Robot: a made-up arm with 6 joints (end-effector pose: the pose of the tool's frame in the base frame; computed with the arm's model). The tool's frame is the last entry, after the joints. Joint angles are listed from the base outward.
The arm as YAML. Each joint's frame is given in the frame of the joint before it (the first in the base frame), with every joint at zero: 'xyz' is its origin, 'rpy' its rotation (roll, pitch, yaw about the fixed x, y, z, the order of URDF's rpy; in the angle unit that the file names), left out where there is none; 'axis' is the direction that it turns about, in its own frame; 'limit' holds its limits. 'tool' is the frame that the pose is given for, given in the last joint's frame.
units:
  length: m
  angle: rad
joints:
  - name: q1
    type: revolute
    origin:
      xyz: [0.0, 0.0, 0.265]
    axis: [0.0, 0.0, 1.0]
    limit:
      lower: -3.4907
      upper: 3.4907
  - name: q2
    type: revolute
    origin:
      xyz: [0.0, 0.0, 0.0]
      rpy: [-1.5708, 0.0, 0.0]
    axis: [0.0, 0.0, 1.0]
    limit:
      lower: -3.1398
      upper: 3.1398
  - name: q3
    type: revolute
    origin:
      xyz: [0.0, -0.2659, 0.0]
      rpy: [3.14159, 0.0, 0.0]
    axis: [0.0, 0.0, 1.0]
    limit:
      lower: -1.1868
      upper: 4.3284
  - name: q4
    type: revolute
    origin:
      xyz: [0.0, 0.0, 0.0]
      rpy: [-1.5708, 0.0, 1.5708]
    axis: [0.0, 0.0, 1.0]
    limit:
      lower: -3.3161
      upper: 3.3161
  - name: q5
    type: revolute
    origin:
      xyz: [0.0, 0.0, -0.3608]
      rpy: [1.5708, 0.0, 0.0]
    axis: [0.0, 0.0, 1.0]
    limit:
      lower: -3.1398
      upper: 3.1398
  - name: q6
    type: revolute
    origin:
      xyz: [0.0, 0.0, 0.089]
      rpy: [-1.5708, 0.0, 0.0]
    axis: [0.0, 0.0, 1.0]
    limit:
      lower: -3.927
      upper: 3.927
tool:
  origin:
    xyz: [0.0, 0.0, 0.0]
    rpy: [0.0, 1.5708, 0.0]
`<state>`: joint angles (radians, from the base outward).
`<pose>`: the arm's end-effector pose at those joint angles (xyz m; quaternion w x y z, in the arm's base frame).
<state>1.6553 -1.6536 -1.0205 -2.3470 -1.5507 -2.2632</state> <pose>-0.0675 0.0580 0.4053 0.3024 0.2644 -0.9147 0.0441</pose>
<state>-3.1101 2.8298 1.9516 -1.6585 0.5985 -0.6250</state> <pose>-0.2434 -0.0155 -0.3224 0.4938 0.0516 0.7255 0.4766</pose>
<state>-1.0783 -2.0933 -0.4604 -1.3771 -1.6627 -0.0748</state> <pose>-0.0934 0.1379 0.4978 0.9885 0.0009 0.0405 0.1459</pose>
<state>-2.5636 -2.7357 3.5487 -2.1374 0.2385 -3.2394</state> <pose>-0.1882 -0.1798 -0.0539 0.1945 -0.0272 0.4454 -0.8735</pose>
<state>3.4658 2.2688 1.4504 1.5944 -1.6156 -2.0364</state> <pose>-0.4877 -0.1661 -0.1085 0.5833 -0.0837 -0.1556 0.7928</pose>
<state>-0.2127 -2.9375 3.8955 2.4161 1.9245 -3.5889</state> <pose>0.2319 0.0180 0.2435 0.6958 0.3413 0.6201 0.1222</pose>
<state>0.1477 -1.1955 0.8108 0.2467 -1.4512 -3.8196</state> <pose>-0.4020 -0.1471 0.6804 0.3566 -0.8930 -0.0418 -0.2713</pose>
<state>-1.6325 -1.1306 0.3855 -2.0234 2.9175 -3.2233</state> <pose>0.0475 0.1382 0.7342 0.1100 0.6220 0.1105 -0.7674</pose>
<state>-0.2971 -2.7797 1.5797 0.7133 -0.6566 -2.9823</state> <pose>-0.1767 -0.0163 -0.3424 0.1674 0.2748 0.2397 -0.9160</pose>
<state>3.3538 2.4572 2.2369 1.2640 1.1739 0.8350</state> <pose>-0.5323 -0.0872 0.0629 0.2454 -0.5641 0.6486 -0.4482</pose>
